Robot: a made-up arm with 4 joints.
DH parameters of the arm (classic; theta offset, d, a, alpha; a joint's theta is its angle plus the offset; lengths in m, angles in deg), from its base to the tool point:
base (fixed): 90 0.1 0 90
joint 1: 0 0.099 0.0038 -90
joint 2: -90 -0.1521 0.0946 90
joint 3: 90 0.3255 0.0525 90
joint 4: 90 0.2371 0.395 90
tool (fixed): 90 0.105 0 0
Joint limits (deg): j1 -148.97..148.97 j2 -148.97..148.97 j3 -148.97..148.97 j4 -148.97..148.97
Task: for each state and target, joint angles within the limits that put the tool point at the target. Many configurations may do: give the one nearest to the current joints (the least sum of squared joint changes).
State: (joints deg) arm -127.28 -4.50 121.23 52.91
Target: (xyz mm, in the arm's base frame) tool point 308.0 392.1 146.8
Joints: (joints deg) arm -131.06 3.69 133.51 107.13
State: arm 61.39 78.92 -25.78 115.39
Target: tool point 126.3 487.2 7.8
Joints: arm 69.99 100.83 -48.73 148.97
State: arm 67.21 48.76 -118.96 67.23
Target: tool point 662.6 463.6 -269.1
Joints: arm 101.68 49.10 -101.43 25.98
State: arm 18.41 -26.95 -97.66 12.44
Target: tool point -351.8 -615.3 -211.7
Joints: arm -6.88 -41.24 -103.80 21.76
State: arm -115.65 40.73 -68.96 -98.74
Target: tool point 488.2 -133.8 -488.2
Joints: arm -83.31 82.52 -68.24 -76.95
